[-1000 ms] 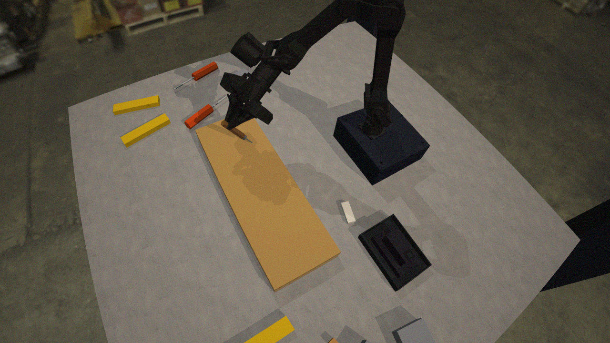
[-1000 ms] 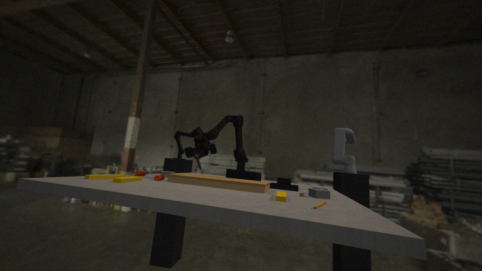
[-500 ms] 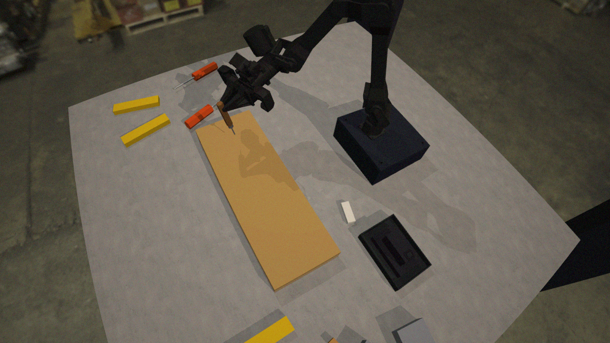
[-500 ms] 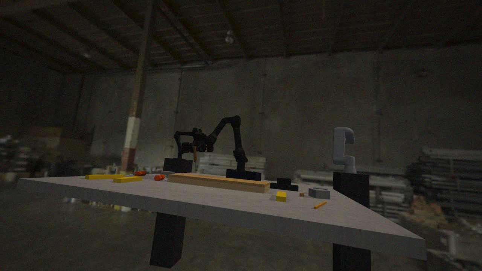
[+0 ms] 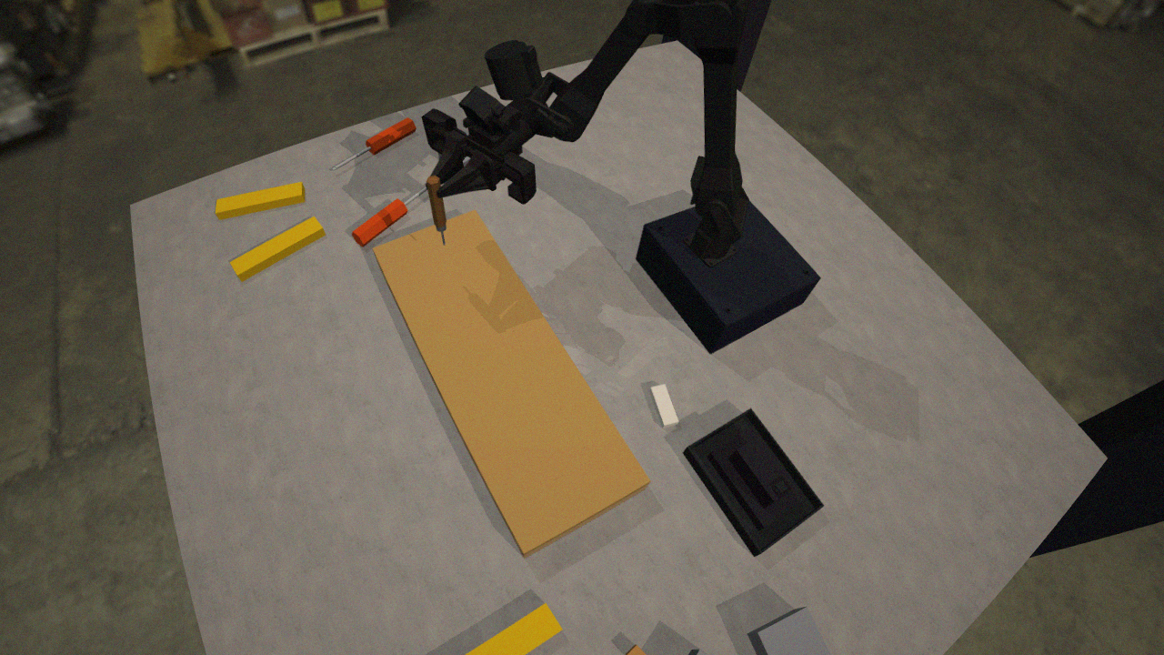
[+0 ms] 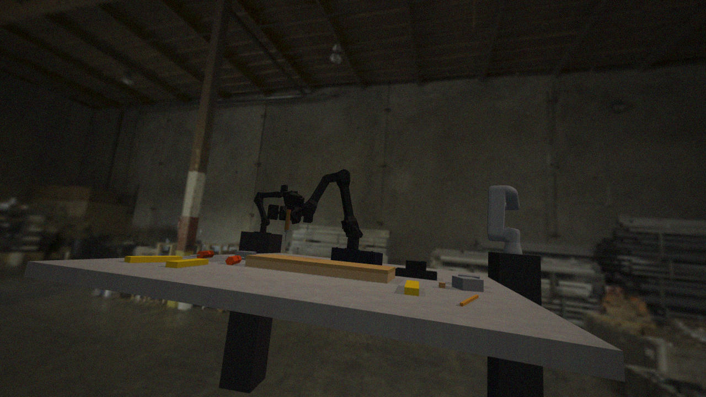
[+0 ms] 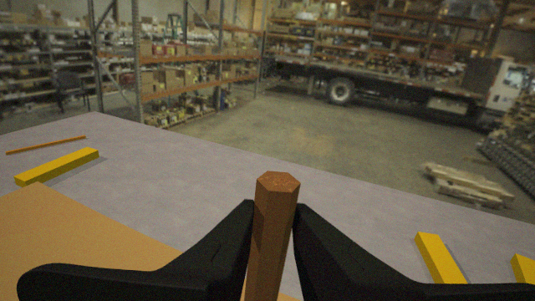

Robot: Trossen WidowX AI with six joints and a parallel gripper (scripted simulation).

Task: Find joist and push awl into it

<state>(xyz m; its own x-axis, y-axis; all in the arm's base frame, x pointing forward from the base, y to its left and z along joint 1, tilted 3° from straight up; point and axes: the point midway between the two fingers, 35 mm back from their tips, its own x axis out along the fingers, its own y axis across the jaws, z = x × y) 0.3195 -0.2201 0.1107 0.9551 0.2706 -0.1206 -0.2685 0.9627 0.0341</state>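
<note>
The awl is 6 cm below my gripper tip. The rest, counted from my gripper tip: small white block (14 cm behind, 35 cm to the left, 20 cm below); then tray (17 cm behind, 51 cm to the left, 19 cm below); then stud finder (17 cm behind, 52 cm to the left, 16 cm below).
</note>
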